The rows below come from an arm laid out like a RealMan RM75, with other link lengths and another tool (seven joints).
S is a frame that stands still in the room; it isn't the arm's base.
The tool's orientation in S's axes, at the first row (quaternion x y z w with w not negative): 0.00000, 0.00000, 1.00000, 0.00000
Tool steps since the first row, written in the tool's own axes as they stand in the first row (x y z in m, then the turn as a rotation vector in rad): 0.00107, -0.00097, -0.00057, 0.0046, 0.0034, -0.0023; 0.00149, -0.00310, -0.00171, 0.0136, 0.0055, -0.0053; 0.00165, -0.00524, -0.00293, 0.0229, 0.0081, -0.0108; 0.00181, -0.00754, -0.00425, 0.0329, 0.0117, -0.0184; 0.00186, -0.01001, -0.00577, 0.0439, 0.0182, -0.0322; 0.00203, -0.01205, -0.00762, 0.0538, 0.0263, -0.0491; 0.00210, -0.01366, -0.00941, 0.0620, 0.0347, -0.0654; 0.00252, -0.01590, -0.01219, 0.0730, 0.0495, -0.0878; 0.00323, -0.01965, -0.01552, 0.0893, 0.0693, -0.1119; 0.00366, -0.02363, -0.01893, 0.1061, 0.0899, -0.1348; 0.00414, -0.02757, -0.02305, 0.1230, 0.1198, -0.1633
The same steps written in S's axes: -0.00107, 0.00097, -0.00057, -0.0046, -0.0034, -0.0023; -0.00149, 0.00310, -0.00171, -0.0136, -0.0055, -0.0053; -0.00165, 0.00524, -0.00293, -0.0229, -0.0081, -0.0108; -0.00181, 0.00754, -0.00425, -0.0329, -0.0117, -0.0184; -0.00186, 0.01001, -0.00577, -0.0439, -0.0182, -0.0322; -0.00203, 0.01205, -0.00762, -0.0538, -0.0263, -0.0491; -0.00210, 0.01366, -0.00941, -0.0620, -0.0347, -0.0654; -0.00252, 0.01590, -0.01219, -0.0730, -0.0495, -0.0878; -0.00323, 0.01965, -0.01552, -0.0893, -0.0693, -0.1119; -0.00366, 0.02363, -0.01893, -0.1061, -0.0899, -0.1348; -0.00414, 0.02757, -0.02305, -0.1230, -0.1198, -0.1633
